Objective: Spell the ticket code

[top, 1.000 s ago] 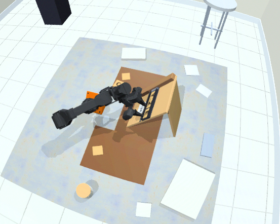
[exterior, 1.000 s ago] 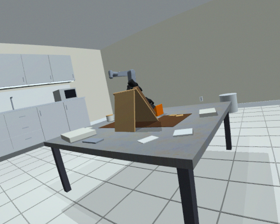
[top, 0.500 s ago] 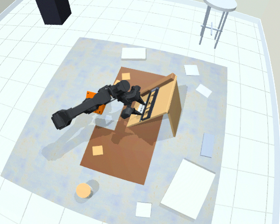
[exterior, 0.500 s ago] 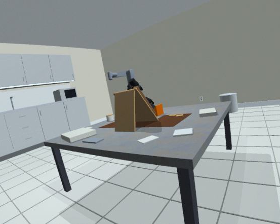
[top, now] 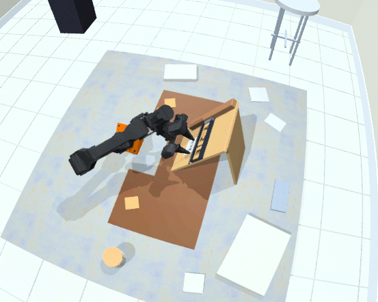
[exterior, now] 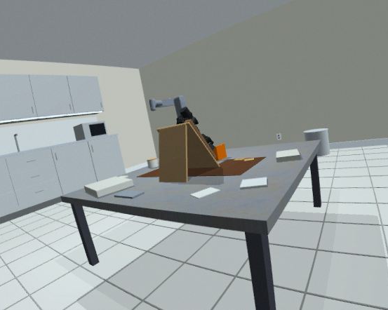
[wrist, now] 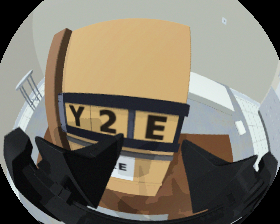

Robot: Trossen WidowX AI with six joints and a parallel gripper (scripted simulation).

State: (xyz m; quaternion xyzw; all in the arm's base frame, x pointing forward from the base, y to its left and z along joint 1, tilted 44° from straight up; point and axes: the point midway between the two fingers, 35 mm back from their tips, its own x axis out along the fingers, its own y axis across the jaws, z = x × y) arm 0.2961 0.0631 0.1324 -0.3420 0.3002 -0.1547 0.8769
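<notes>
Right now my gripper tip is 100 mm above the white ticket, 60 mm to the right of it and 10 mm past it. The rest, counted from my gripper tip: grey card (420 mm ahead, 190 mm below, 50 mm to the right); then white box (340 mm to the right, 340 mm ahead, 170 mm below); then brown mat (190 mm below, 110 mm behind, 40 mm to the left).
</notes>
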